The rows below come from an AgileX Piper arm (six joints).
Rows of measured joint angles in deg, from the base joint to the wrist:
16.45, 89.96, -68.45, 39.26, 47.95, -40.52
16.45, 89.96, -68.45, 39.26, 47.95, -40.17
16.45, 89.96, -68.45, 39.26, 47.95, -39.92
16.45, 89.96, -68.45, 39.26, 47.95, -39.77
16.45, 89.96, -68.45, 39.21, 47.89, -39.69
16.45, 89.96, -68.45, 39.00, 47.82, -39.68
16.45, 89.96, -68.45, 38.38, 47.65, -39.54
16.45, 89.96, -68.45, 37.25, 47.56, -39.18
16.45, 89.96, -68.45, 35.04, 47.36, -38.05
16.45, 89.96, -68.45, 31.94, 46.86, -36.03
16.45, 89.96, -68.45, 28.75, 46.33, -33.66
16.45, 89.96, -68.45, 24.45, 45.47, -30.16
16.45, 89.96, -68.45, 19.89, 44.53, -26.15
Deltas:
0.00, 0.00, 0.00, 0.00, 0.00, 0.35
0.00, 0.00, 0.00, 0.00, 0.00, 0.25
0.00, 0.00, 0.00, 0.00, 0.00, 0.15
0.00, 0.00, 0.00, -0.05, -0.06, 0.08
0.00, 0.00, 0.00, -0.21, -0.07, 0.01
0.00, 0.00, 0.00, -0.62, -0.17, 0.14
0.00, 0.00, 0.00, -1.13, -0.09, 0.36
0.00, 0.00, 0.00, -2.21, -0.20, 1.13
0.00, 0.00, 0.00, -3.10, -0.50, 2.02
0.00, 0.00, 0.00, -3.19, -0.53, 2.37
0.00, 0.00, 0.00, -4.30, -0.86, 3.50
0.00, 0.00, 0.00, -4.56, -0.94, 4.01

